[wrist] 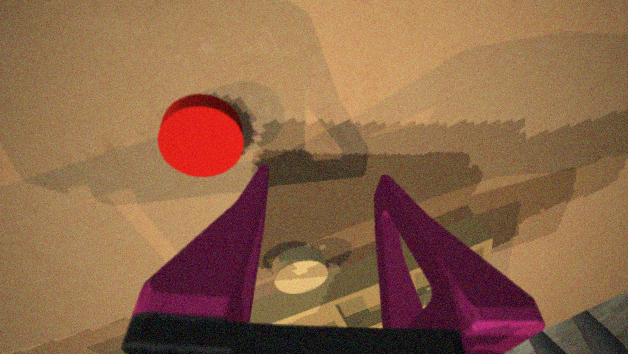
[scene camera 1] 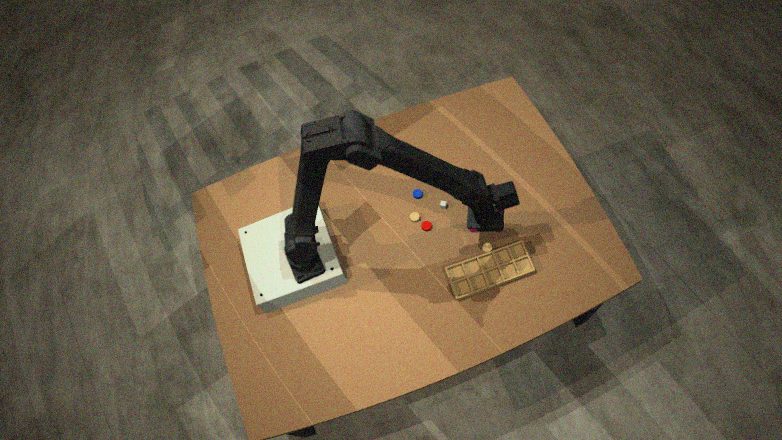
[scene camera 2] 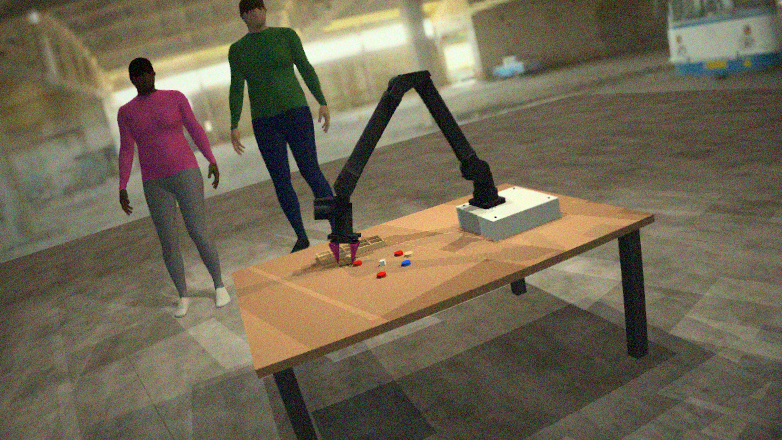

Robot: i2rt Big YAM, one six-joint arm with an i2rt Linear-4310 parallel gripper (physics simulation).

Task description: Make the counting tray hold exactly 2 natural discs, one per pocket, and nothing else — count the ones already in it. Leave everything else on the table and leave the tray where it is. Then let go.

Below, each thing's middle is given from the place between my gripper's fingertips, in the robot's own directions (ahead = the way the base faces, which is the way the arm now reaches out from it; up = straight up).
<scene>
My gripper is now 120 mm to the left of the counting tray (scene camera 1: 500,266) and 60 mm past it.
</scene>
